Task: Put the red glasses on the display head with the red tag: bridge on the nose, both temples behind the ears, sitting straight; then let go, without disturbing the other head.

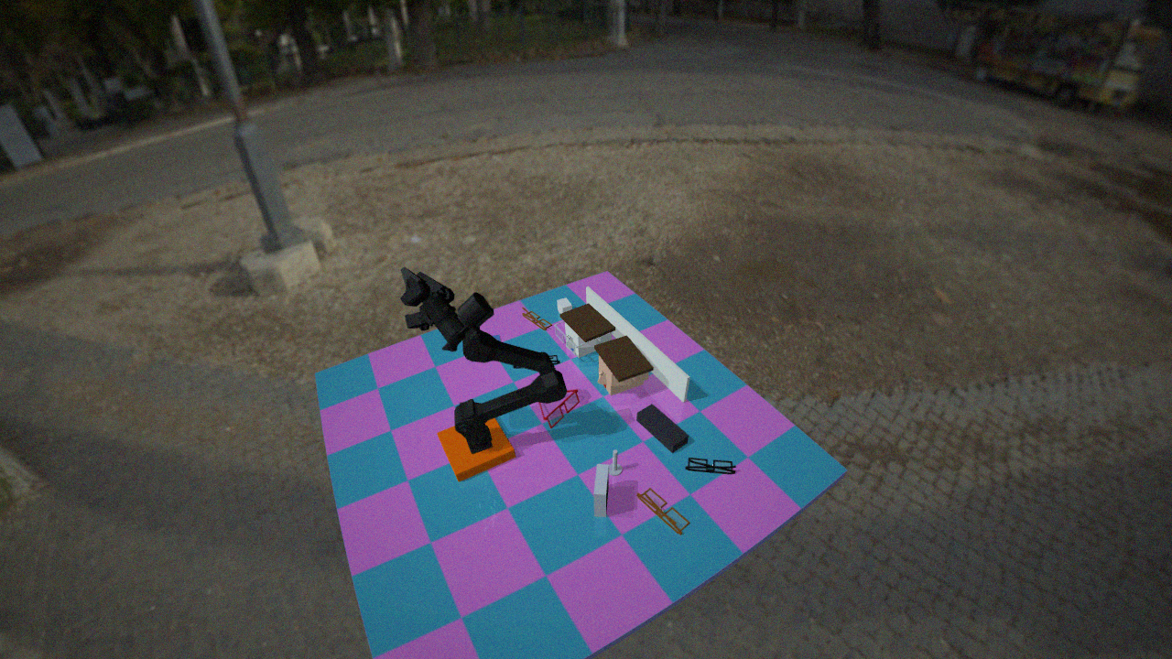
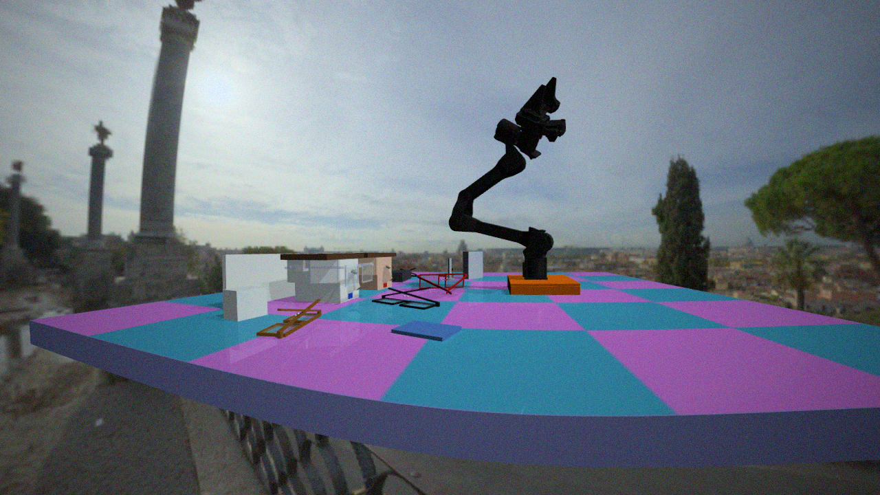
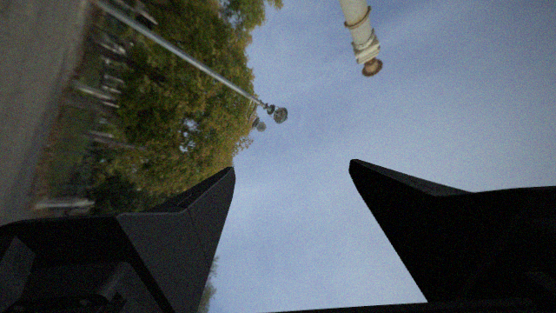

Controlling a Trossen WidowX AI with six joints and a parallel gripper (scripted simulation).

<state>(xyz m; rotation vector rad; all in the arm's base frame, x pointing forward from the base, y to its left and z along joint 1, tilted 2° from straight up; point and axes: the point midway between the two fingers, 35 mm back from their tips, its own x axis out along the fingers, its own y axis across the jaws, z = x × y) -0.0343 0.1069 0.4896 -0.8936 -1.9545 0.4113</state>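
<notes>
The post is 36 cm ahead of my gripper tip, 38 cm to the right of it and 51 cm below it. Round my gripper tip: blue pad 21 cm ahead, 32 cm to the left, 54 cm below; pale translucent head 51 cm ahead, 14 cm to the left, 48 cm below; skin-coloured head 52 cm ahead, 8 cm to the right, 48 cm below.
</notes>
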